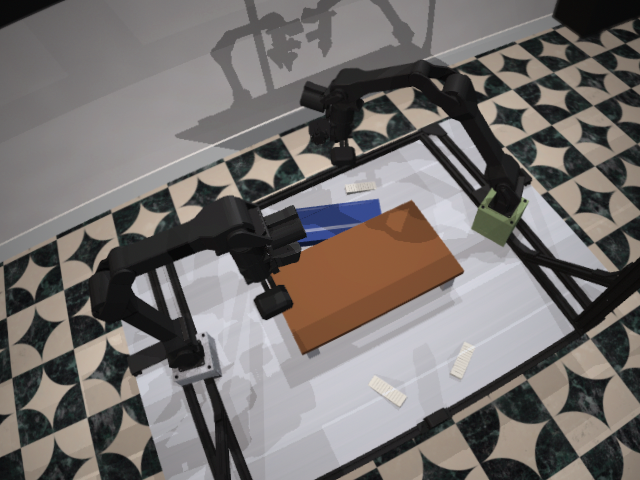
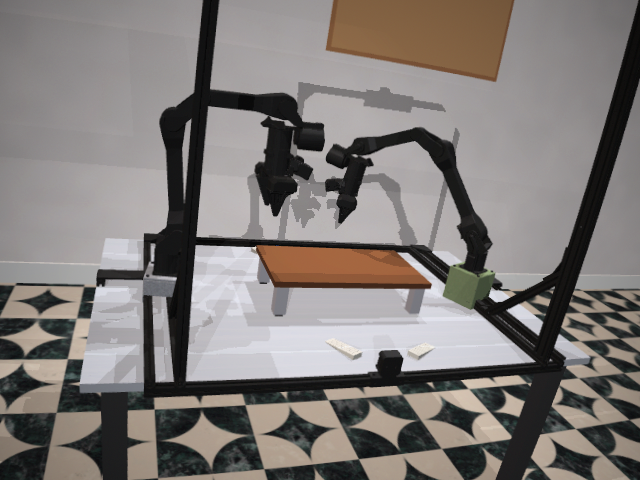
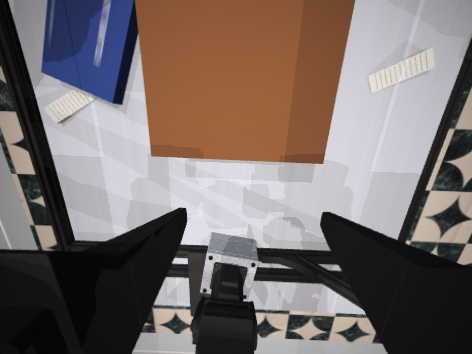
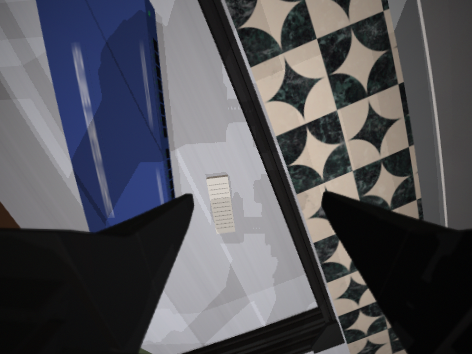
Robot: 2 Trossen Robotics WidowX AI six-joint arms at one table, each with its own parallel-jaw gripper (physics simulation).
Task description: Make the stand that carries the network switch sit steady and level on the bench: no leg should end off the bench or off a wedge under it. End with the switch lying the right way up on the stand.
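Places are measured from the left arm's base along level axes (x ahead, y left, z up), in centimetres.
Where they show: left gripper, fingertip midpoint: (image 1: 267,289) (image 2: 270,210) (image 3: 253,216); right gripper, fingertip midpoint: (image 2: 340,218) (image 4: 257,199); left arm's base, link origin: (image 1: 190,356) (image 2: 166,270) (image 3: 228,277); right arm's base, link origin: (image 1: 504,204) (image 2: 473,268).
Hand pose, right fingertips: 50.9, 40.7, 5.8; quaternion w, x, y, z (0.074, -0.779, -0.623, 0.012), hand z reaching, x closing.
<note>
Things, the pixels of their top centre, and the offset from my right fingertips, as dx, dy, dz. "*": a spot on its surface instead. Level surfaces: height alone.
- orange-brown board, top centre: (image 1: 361,270) (image 2: 342,264) -5.8, -34.8, -2.3
- blue network switch, top centre: (image 4: 111,138) (image 1: 330,221) -7.7, -13.9, -9.5
- white bench, surface height: dz -12.3
- small black block, surface spot: (image 2: 389,363) (image 1: 436,425) * -2.2, -72.7, -8.5
The stand, an orange-brown board (image 1: 361,273) (image 2: 346,266) (image 3: 235,85) on grey legs, stands on the bench; any slight tilt cannot be told. The blue network switch (image 1: 338,212) (image 3: 82,50) (image 4: 115,115) lies flat on the bench along the stand's far side, its slotted side facing the far edge. Cream ribbed wedges lie loose: one beyond the switch (image 1: 360,187) (image 4: 221,205), one by its left end (image 3: 67,106), two in front (image 1: 387,391) (image 1: 462,360). My left gripper (image 1: 272,301) (image 2: 276,211) (image 3: 253,216) is open above the stand's left end. My right gripper (image 1: 343,155) (image 2: 341,219) (image 4: 257,199) is open, high near the far edge.
A black frame (image 1: 310,186) (image 2: 289,386) runs around the white bench (image 1: 330,408), with posts rising at the sides. A small black block (image 1: 436,417) (image 2: 389,363) sits on the front rail. The right arm's green base (image 1: 493,222) (image 2: 467,286) stands right of the stand.
</note>
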